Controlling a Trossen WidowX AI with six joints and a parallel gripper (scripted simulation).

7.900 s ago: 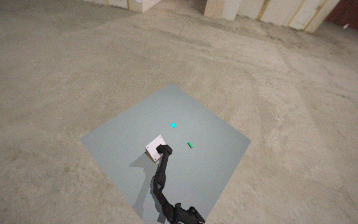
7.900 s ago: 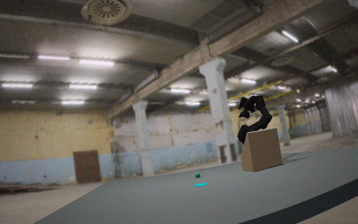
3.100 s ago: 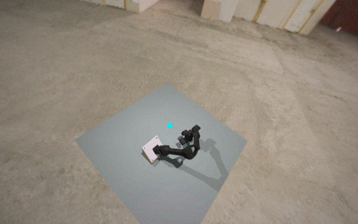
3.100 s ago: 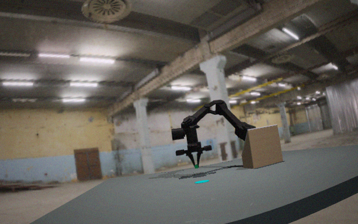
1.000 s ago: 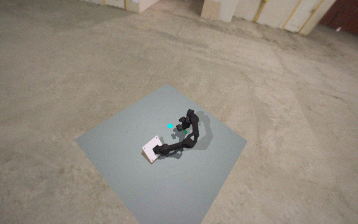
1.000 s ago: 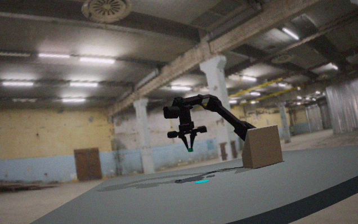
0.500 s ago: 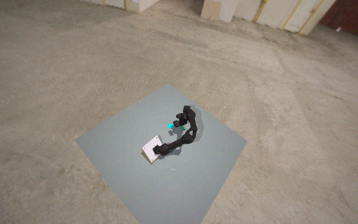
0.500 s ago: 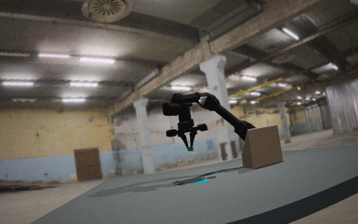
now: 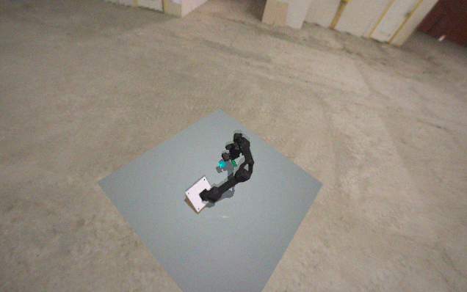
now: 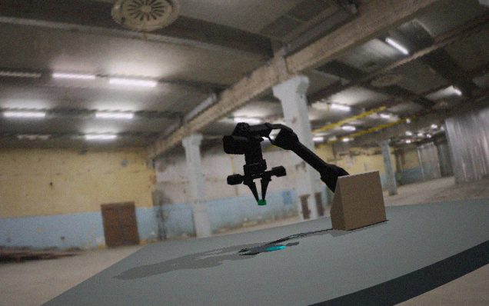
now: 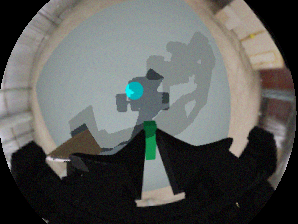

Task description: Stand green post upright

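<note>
My gripper tip is 140 mm above the cyan circle, 80 mm to the right of it and 10 mm past it. Also, from my gripper tip: green post (20 mm to the right, 10 mm behind).
</note>
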